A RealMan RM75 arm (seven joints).
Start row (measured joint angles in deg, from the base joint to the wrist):
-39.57, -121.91, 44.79, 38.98, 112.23, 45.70, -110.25
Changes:
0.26, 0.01, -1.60, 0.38, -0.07, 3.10, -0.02
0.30, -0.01, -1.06, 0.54, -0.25, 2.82, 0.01
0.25, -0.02, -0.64, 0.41, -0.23, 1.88, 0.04
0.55, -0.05, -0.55, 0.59, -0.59, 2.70, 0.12
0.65, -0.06, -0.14, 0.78, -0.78, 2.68, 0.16
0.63, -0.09, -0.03, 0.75, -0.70, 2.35, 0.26
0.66, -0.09, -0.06, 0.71, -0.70, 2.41, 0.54
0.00, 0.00, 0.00, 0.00, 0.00, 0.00, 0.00
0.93, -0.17, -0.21, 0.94, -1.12, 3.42, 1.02
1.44, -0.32, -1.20, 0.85, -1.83, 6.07, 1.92
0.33, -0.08, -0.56, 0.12, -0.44, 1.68, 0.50
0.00, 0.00, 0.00, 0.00, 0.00, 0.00, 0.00
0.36, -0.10, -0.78, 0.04, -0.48, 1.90, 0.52
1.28, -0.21, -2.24, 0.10, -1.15, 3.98, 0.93
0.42, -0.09, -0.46, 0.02, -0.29, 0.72, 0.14
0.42, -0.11, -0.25, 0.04, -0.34, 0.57, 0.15
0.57, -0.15, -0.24, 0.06, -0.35, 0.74, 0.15
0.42, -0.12, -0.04, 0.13, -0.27, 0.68, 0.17
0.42, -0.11, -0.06, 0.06, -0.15, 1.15, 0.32
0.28, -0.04, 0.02, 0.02, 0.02, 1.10, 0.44
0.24, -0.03, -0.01, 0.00, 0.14, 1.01, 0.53
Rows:
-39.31, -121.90, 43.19, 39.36, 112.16, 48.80, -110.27
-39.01, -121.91, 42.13, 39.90, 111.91, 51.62, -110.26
-38.76, -121.93, 41.49, 40.31, 111.68, 53.50, -110.22
-38.21, -121.98, 40.94, 40.90, 111.09, 56.20, -110.10
-37.56, -122.04, 40.80, 41.68, 110.31, 58.88, -109.94
-36.93, -122.13, 40.77, 42.43, 109.61, 61.23, -109.68
-36.27, -122.22, 40.71, 43.14, 108.91, 63.64, -109.14
-36.27, -122.22, 40.71, 43.14, 108.91, 63.64, -109.14
-35.34, -122.39, 40.50, 44.08, 107.79, 67.06, -108.12
-33.90, -122.71, 39.30, 44.93, 105.96, 73.13, -106.20
-33.57, -122.79, 38.74, 45.05, 105.52, 74.81, -105.70
-33.57, -122.79, 38.74, 45.05, 105.52, 74.81, -105.70
-33.21, -122.89, 37.96, 45.09, 105.04, 76.71, -105.18
-31.93, -123.10, 35.72, 45.19, 103.89, 80.69, -104.25
-31.51, -123.19, 35.26, 45.21, 103.60, 81.41, -104.11
-31.09, -123.30, 35.01, 45.25, 103.26, 81.98, -103.96
-30.52, -123.45, 34.77, 45.31, 102.91, 82.72, -103.81
-30.10, -123.57, 34.73, 45.44, 102.64, 83.40, -103.64
-29.68, -123.68, 34.67, 45.50, 102.49, 84.55, -103.32
-29.40, -123.72, 34.69, 45.52, 102.51, 85.65, -102.88
-29.16, -123.75, 34.68, 45.52, 102.65, 86.66, -102.35

